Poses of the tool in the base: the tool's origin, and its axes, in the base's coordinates. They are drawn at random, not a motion.
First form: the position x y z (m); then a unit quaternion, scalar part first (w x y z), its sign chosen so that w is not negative.
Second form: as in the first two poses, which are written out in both.
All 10 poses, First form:
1: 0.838 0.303 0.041 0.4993 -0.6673 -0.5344 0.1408
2: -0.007 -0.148 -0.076 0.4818 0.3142 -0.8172 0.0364
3: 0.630 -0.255 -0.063 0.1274 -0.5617 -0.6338 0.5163
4: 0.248 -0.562 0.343 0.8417 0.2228 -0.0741 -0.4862
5: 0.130 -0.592 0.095 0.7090 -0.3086 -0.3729 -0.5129
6: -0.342 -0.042 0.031 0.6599 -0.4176 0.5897 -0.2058
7: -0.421 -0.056 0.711 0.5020 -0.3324 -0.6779 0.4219
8: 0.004 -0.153 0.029 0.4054 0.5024 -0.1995 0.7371
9: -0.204 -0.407 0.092 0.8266 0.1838 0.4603 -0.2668
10: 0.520 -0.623 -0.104 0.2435 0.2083 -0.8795 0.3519
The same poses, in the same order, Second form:
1:
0.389 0.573 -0.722 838
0.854 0.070 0.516 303
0.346 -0.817 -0.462 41
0 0 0 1

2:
-0.338 -0.549 -0.765 -7
-0.478 0.800 -0.362 -148
0.810 0.243 -0.533 -76
0 0 0 1

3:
-0.337 0.580 -0.741 630
0.844 -0.164 -0.511 -255
-0.419 -0.798 -0.434 -63
0 0 0 1

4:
0.516 0.785 -0.341 248
-0.852 0.428 -0.303 -562
-0.092 0.447 0.890 343
0 0 0 1

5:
0.196 0.957 -0.212 130
-0.497 0.283 0.820 -592
0.845 -0.055 0.531 95
0 0 0 1

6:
0.220 -0.221 0.950 -342
-0.764 0.566 0.308 -42
-0.606 -0.794 -0.044 31
0 0 0 1

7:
-0.275 0.027 -0.961 -421
0.874 0.423 -0.238 -56
0.400 -0.906 -0.140 711
0 0 0 1

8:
-0.166 -0.798 0.579 4
0.397 -0.592 -0.702 -153
0.903 0.113 0.416 29
0 0 0 1

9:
0.434 0.610 0.663 -204
-0.272 0.790 -0.549 -407
-0.859 0.058 0.509 92
0 0 0 1

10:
-0.795 -0.538 -0.282 520
-0.195 0.666 -0.720 -623
0.575 -0.518 -0.634 -104
0 0 0 1

